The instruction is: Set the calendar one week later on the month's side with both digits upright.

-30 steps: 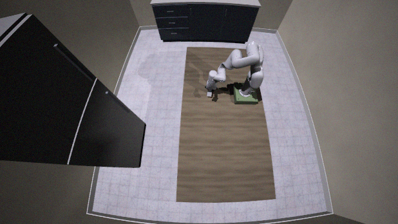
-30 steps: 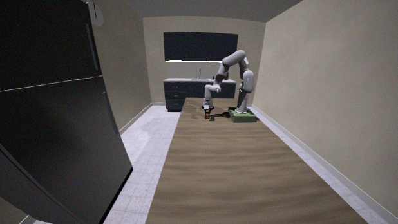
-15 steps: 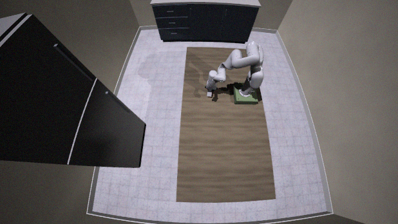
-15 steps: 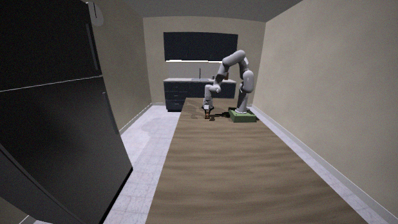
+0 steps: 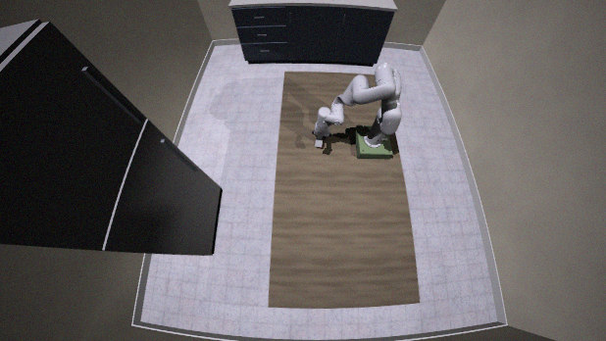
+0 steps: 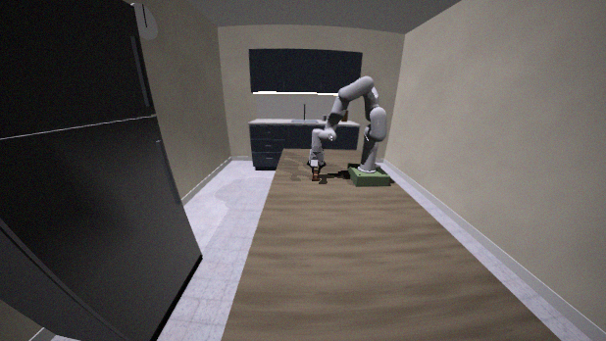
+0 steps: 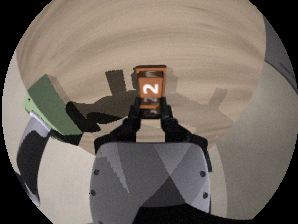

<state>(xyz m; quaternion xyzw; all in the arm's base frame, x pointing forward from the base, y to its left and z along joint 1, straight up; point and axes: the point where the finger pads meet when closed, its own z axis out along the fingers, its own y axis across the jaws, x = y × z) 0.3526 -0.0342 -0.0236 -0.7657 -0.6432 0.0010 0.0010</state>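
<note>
The calendar tray is 40 mm below my hand and 20 mm to the left of it. Round my hand: calendar cube: 30 mm to the left, 30 mm below, 10 mm ahead.
</note>
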